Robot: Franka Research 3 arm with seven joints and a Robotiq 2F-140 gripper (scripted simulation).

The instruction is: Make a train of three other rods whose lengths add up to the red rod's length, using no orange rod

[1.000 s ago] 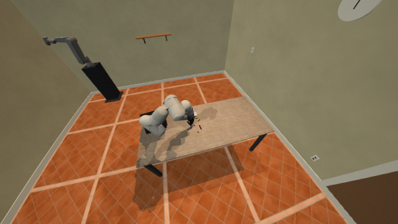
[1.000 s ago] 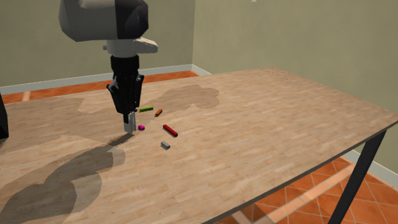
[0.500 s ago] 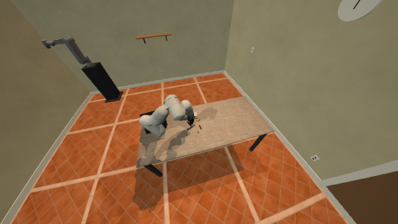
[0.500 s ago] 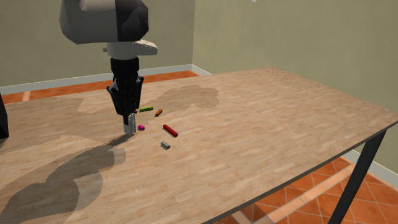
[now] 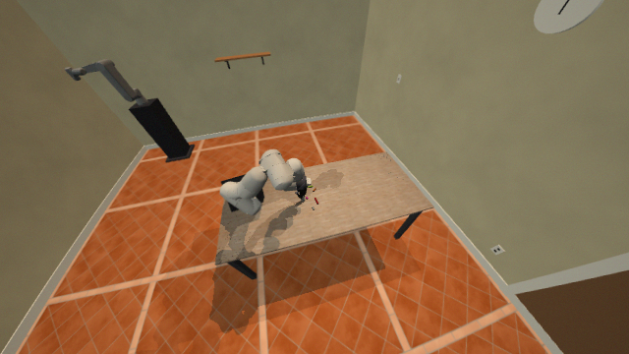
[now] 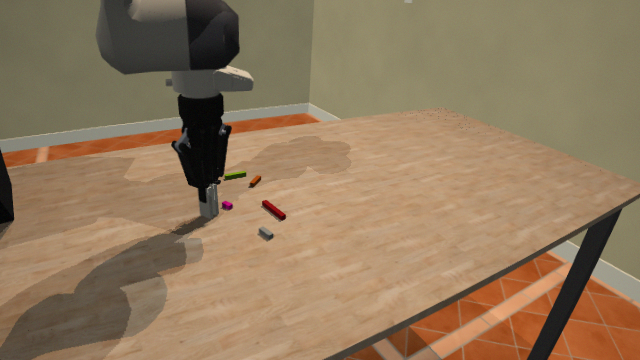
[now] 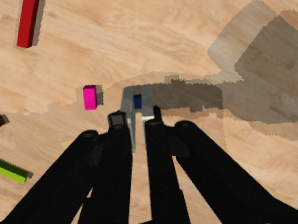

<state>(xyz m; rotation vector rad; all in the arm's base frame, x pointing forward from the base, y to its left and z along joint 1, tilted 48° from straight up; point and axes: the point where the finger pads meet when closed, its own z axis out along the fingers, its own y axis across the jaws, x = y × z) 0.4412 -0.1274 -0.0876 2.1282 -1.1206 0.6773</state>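
The blue rod is 3 cm below my hand. Also, from my hand: orange rod: 13 cm ahead, 9 cm to the left, 3 cm below; magenta rod: 4 cm ahead, 3 cm below, 2 cm to the left; red rod: 12 cm ahead, 4 cm to the right, 3 cm below.
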